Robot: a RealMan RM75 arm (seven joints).
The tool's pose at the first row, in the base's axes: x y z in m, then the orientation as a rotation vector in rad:
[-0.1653, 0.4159, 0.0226, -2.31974, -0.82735, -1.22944]
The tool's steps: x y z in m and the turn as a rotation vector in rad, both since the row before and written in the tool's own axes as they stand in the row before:
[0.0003, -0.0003, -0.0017, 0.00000, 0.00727, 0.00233]
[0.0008, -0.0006, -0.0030, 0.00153, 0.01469, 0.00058]
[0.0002, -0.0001, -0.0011, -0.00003, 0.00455, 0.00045]
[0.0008, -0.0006, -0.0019, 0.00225, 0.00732, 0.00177]
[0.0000, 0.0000, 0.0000, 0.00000, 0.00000, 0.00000]
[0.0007, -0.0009, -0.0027, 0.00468, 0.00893, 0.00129]
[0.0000, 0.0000, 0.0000, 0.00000, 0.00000, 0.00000]
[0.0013, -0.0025, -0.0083, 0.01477, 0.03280, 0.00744]
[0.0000, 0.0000, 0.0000, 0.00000, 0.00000, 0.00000]
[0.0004, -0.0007, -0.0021, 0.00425, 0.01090, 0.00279]
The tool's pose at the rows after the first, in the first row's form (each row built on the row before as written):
[-0.1664, 0.4152, 0.0238, -2.31424, -0.82197, -1.23618]
[-0.1683, 0.4142, 0.0261, -2.30131, -0.81693, -1.25040]
[-0.1690, 0.4137, 0.0269, -2.29772, -0.81480, -1.25501]
[-0.1702, 0.4133, 0.0286, -2.29027, -0.81110, -1.26039]
[-0.1702, 0.4133, 0.0286, -2.29027, -0.81110, -1.26039]
[-0.1722, 0.4126, 0.0306, -2.27954, -0.80854, -1.26596]
[-0.1722, 0.4126, 0.0306, -2.27954, -0.80854, -1.26596]
[-0.1785, 0.4099, 0.0361, -2.24228, -0.79464, -1.28648]
[-0.1785, 0.4099, 0.0361, -2.24228, -0.79464, -1.28648]
[-0.1801, 0.4092, 0.0375, -2.23042, -0.78932, -1.29346]

